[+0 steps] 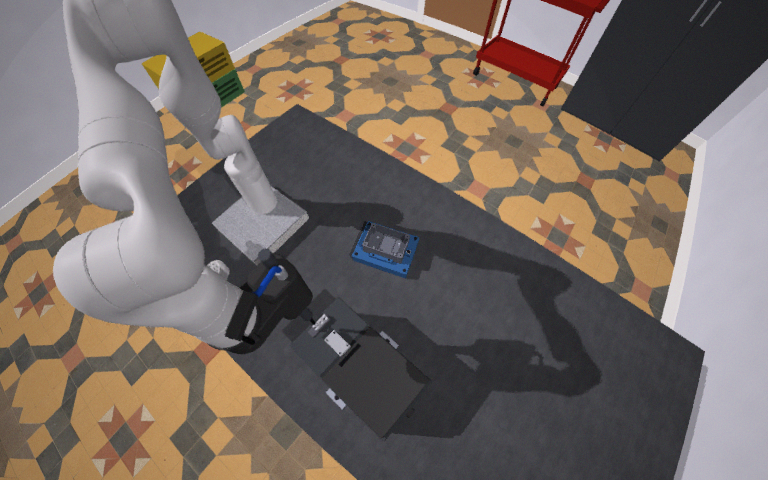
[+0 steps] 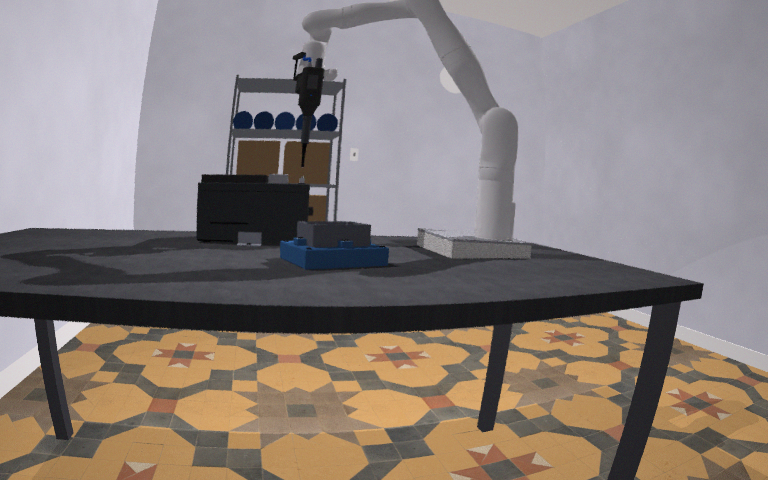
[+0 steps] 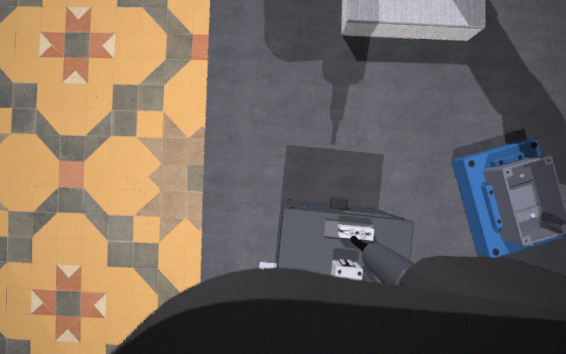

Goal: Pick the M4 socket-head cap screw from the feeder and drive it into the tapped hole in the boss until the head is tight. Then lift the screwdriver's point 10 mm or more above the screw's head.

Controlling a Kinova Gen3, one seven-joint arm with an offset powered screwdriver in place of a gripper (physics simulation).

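My screwdriver (image 1: 312,321) (image 2: 303,164) (image 3: 354,240) points down, its black tip a little above the small silver pickup block (image 1: 321,323) (image 2: 301,180) (image 3: 364,233) on the feeder. No screw shows on the tip. The feeder (image 1: 376,384) (image 2: 249,210) (image 3: 305,237) is a dark box on the table. An M4 screw cannot be made out in the pickup block. A grey open housing (image 1: 378,254) (image 2: 334,234) (image 3: 500,215) sits in a blue fixture (image 1: 362,256) (image 2: 345,259) (image 3: 470,200), away from the tip. The tapped hole cannot be singled out.
A white plate (image 1: 338,343) (image 2: 278,178) (image 3: 347,271) lies on the feeder beside the pickup block. The arm's pale base slab (image 1: 235,226) (image 2: 487,249) (image 3: 410,31) stands on the dark table (image 1: 509,316) (image 2: 203,288) (image 3: 240,125). A shelf rack (image 2: 289,85) stands behind the table.
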